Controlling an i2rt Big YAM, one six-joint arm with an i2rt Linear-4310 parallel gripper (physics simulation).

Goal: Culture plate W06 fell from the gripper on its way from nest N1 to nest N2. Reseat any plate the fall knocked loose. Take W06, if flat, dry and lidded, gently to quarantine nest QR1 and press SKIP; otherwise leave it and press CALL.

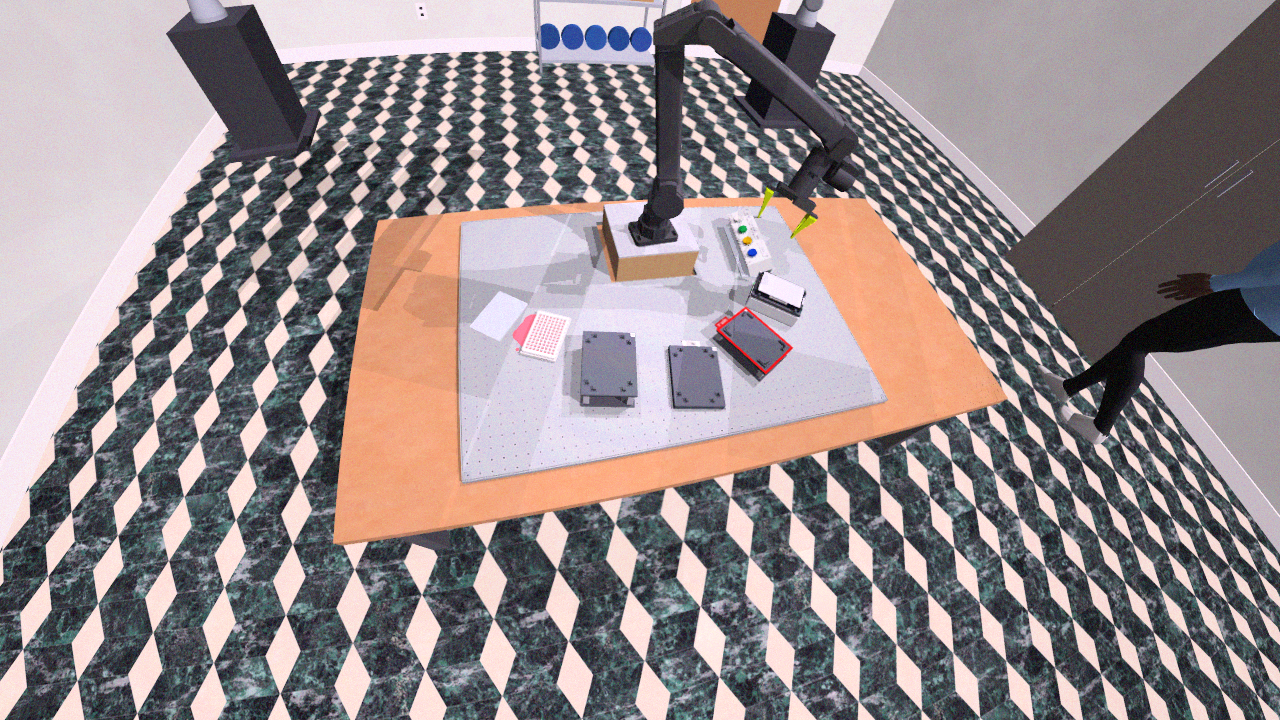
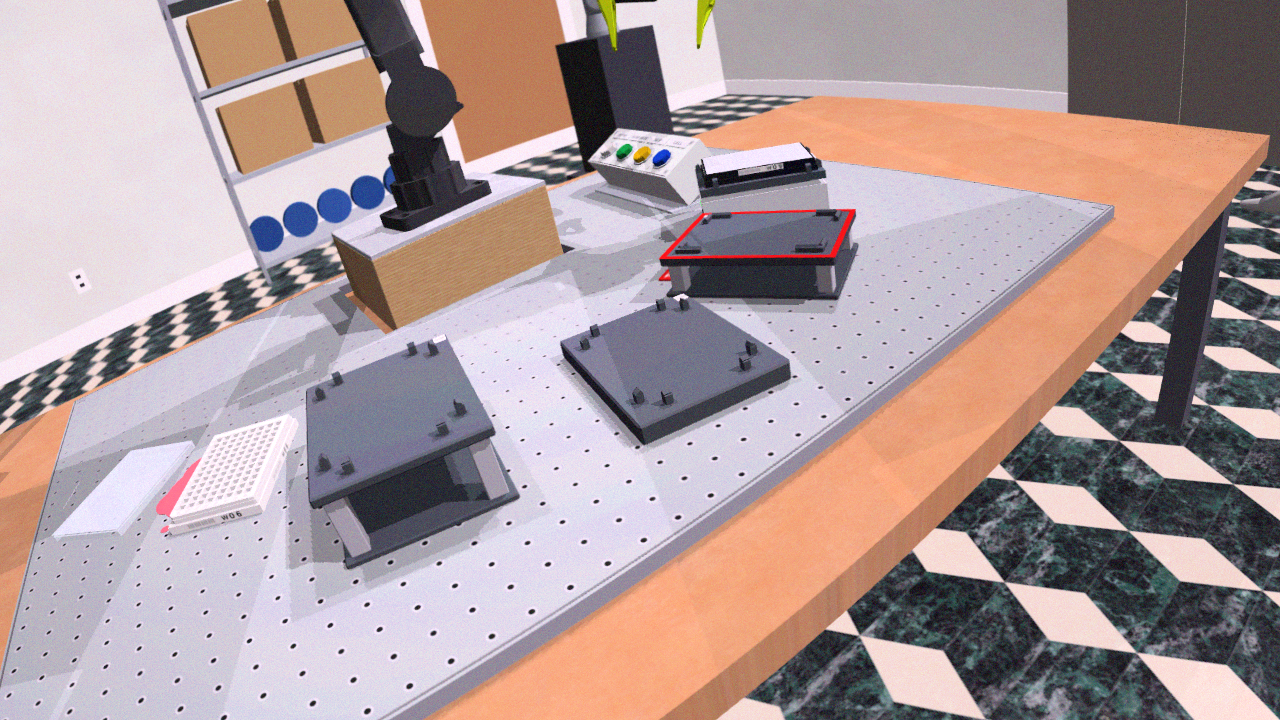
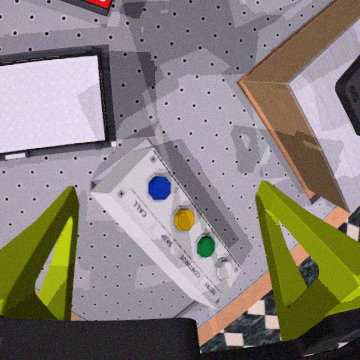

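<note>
Culture plate W06 lies at the left of the board with its wells uncovered, one edge slightly raised. Its clear lid lies apart, farther left. A pink spill shows beside and under the plate. My gripper is open and empty, above the button box. The blue button is beside the CALL label, the yellow button beside SKIP. A white-topped plate sits in the back-right nest.
A tall dark nest, a low dark nest and a red-rimmed nest hold no plates. The arm stands on a wooden block. A person stands right of the table.
</note>
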